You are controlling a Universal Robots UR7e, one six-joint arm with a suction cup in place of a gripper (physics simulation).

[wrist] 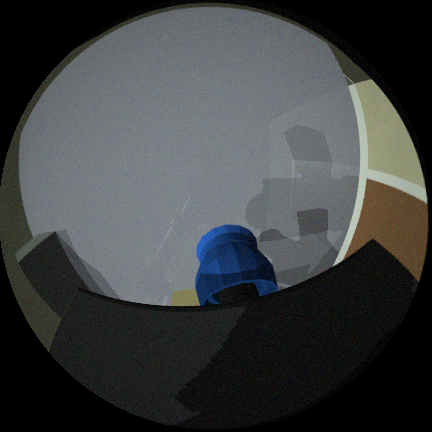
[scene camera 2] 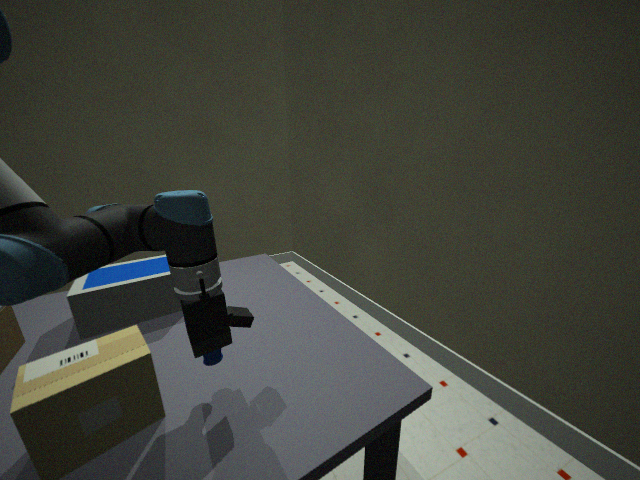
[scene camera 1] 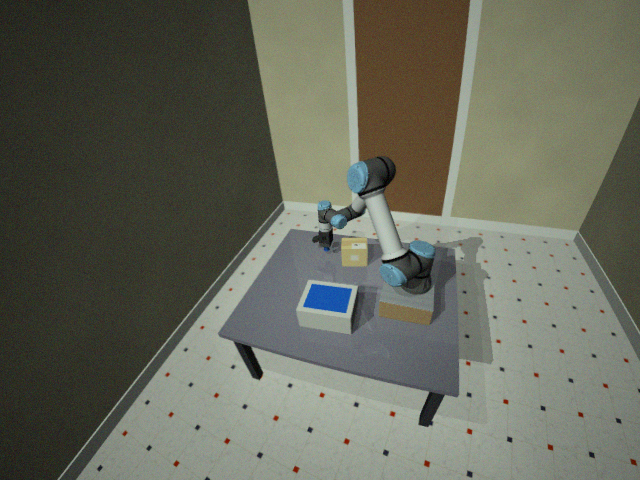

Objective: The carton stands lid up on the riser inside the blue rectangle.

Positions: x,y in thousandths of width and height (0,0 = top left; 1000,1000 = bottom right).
Note:
The suction cup (wrist: 529,591) carries nothing. The cup is 17 cm from the middle of a tan carton (scene camera 2: 110,849), level with it. A riser (scene camera 2: 180,618) rests on the table.
The tan carton also shows in scene camera 1 (scene camera 1: 552,522). The riser also shows in the wrist view (wrist: 108,617) and in scene camera 1 (scene camera 1: 513,639).

